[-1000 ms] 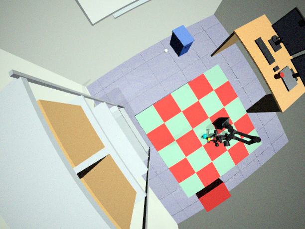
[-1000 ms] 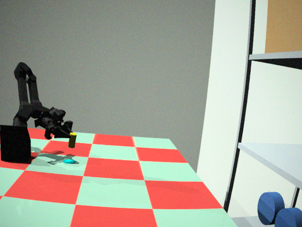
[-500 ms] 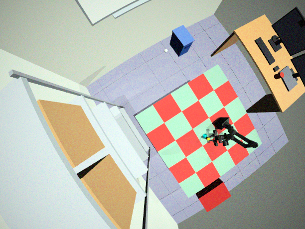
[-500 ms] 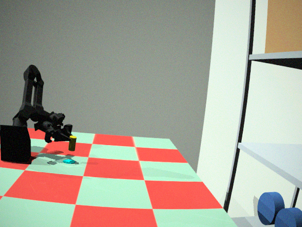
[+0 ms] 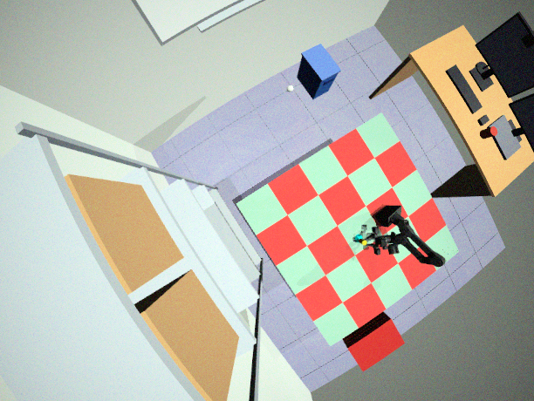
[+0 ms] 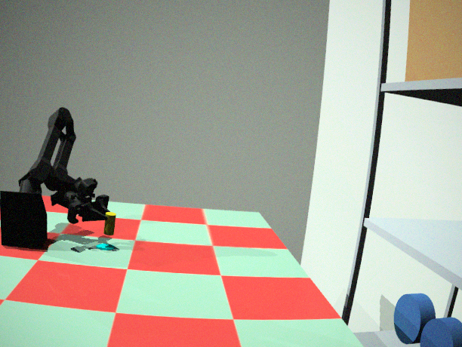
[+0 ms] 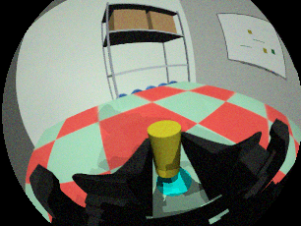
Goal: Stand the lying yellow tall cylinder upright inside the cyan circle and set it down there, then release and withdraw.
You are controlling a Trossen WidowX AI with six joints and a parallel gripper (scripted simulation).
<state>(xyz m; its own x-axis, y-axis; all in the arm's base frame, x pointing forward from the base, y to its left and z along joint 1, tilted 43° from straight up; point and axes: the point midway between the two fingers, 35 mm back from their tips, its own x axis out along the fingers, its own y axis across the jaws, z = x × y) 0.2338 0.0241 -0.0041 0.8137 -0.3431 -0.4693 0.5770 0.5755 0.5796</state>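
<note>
The cyan circle lies 10 cm below my gripper tip and 1 cm behind it. The rest, counted from my gripper tip: yellow tall cylinder (2 cm below).
</note>
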